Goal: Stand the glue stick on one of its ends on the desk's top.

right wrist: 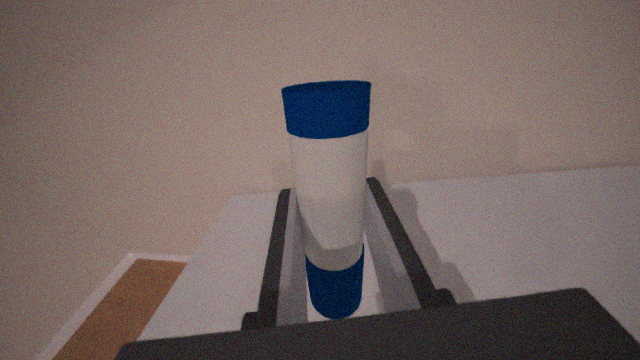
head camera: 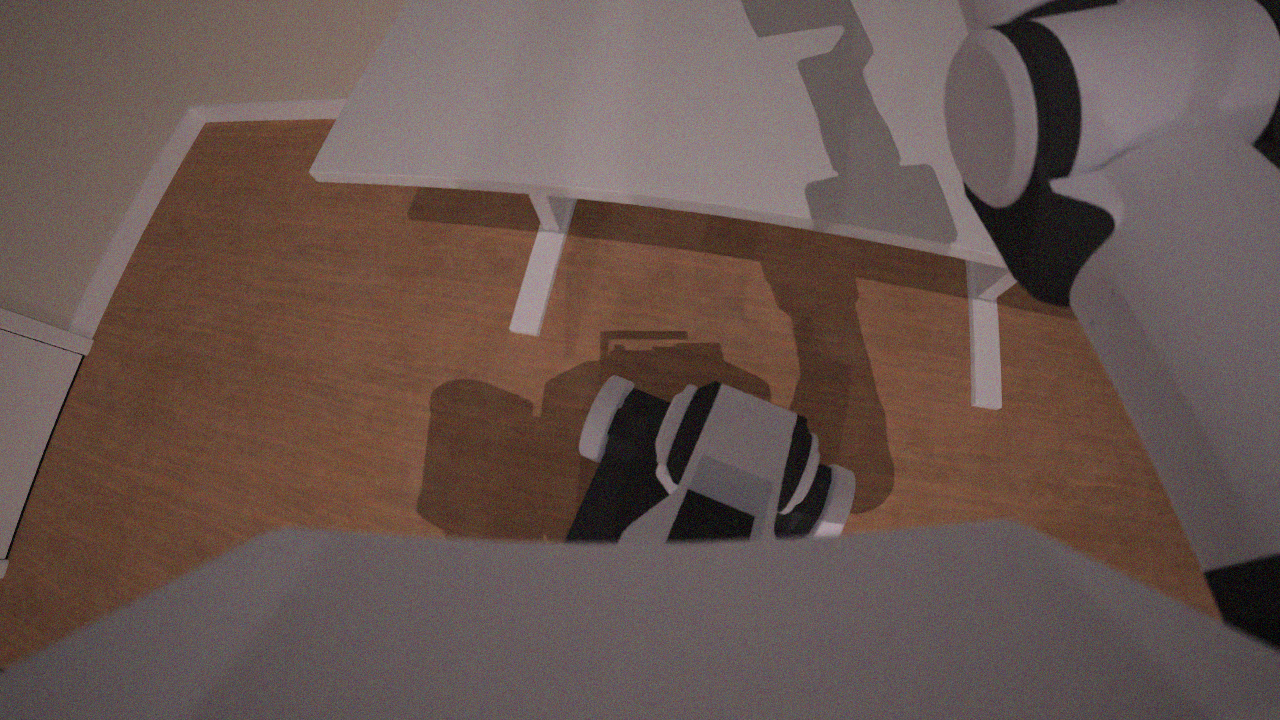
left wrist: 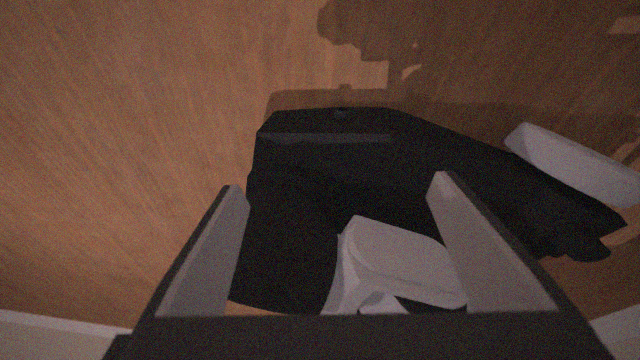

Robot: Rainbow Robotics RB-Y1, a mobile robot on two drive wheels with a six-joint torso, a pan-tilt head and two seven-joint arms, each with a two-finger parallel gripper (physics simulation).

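Frame: origin at the robot's base, x ahead, y left, z up, level; metres.
Where they show: left gripper, fingertip midpoint: [left wrist: 334,190]; right gripper, fingertip midpoint: [right wrist: 329,196].
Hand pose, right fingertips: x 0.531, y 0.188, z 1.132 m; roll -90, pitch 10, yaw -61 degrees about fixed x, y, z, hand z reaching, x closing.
Observation:
After its pixels a point has its place.
The glue stick [right wrist: 327,190] @(x 0.515, y 0.174, z 1.156 m), white with a blue band at each end, is gripped between the fingers of my right gripper [right wrist: 329,196] @(x 0.531, y 0.188, z 1.132 m). In the right wrist view it looks close to upright, with its upper end nearer the camera. My right gripper is shut on it, with the white desk [head camera: 581,116] @(x 0.277, y 0.350, z 0.720 m) [right wrist: 525,230] @(x 0.845, y -0.034, z 0.720 m) behind and below; the exact gap to the desk's top is hard to tell. The glue stick does not show in the head view, where my right arm runs down the right side. My left gripper [left wrist: 334,190] @(x -0.450, y 0.248, z 0.372 m) is open and empty, above the robot's black base.
The arm's shadow falls across the desk at the upper right of the head view. A beige wall [right wrist: 150,100] @(x 0.819, y 0.937, z 1.138 m) stands behind the desk. Wooden floor [head camera: 313,340] @(x -0.141, y 1.212, z 0.000 m) lies below the desk's front edge. A white cabinet [head camera: 35,420] @(x -0.871, y 2.153, z 0.075 m) stands at the left edge of the head view.

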